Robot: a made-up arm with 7 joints.
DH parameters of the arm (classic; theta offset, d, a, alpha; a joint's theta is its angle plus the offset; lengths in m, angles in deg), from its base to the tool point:
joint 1: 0 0.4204 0 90
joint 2: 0 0.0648 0 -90
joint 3: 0 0.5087 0.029 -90
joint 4: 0 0.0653 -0.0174 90
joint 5: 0 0.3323 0 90
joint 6: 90 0.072 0.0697 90
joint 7: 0 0.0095 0 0
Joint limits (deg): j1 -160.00..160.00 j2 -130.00..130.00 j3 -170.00..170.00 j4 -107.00..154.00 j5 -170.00..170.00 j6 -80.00..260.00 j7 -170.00..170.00
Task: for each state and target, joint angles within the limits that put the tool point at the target. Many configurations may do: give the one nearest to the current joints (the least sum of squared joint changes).
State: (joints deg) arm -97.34 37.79 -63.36 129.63 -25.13 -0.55 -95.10
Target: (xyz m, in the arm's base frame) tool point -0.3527 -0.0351 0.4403
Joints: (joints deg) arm -54.86 70.12 -97.79 151.34 -20.51 -3.97 -95.10
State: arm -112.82 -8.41 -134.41 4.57 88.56 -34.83 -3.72
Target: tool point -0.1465 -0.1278 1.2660
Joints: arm -117.82 -0.26 -133.65 -31.50 93.72 -54.35 -3.72
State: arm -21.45 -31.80 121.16 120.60 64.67 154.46 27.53
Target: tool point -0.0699 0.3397 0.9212
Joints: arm -42.03 12.70 124.99 80.41 52.95 136.30 27.53
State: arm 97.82 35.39 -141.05 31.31 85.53 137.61 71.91
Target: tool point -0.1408 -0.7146 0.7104
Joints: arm 65.75 54.24 -150.47 27.72 82.22 133.38 71.91
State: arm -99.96 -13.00 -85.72 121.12 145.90 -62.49 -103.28
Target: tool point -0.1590 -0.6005 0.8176
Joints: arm -68.84 -25.23 -69.04 86.78 153.82 -62.08 -103.28
